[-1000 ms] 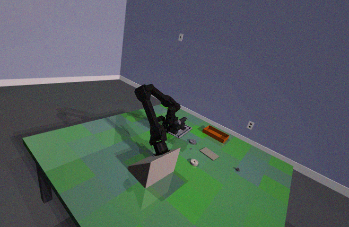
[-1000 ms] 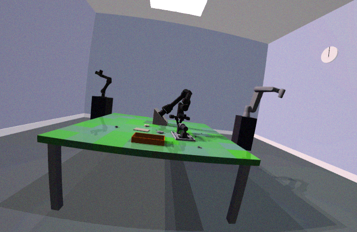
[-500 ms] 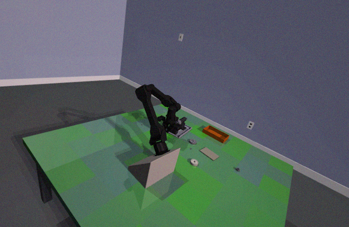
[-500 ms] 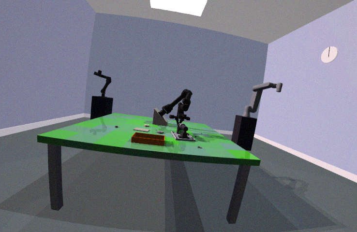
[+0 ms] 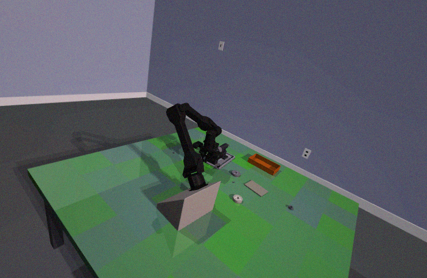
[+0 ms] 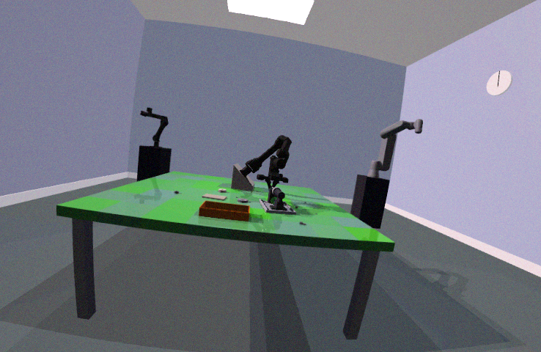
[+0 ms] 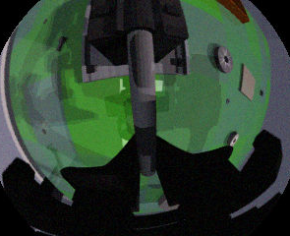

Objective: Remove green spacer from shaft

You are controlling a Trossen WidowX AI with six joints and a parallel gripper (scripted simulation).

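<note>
Right now the thin green spacer is 14 cm ahead of my gripper tip, 3 cm to the left of it and 2 cm below it. The rest, counted from my gripper tip: white ring: 30 cm to the right, 4 cm below, 4 cm behind; then grey washer: 15 cm to the right, 15 cm ahead, 4 cm below; then flat grey plate: 31 cm to the right, 14 cm ahead, 4 cm below.
</note>
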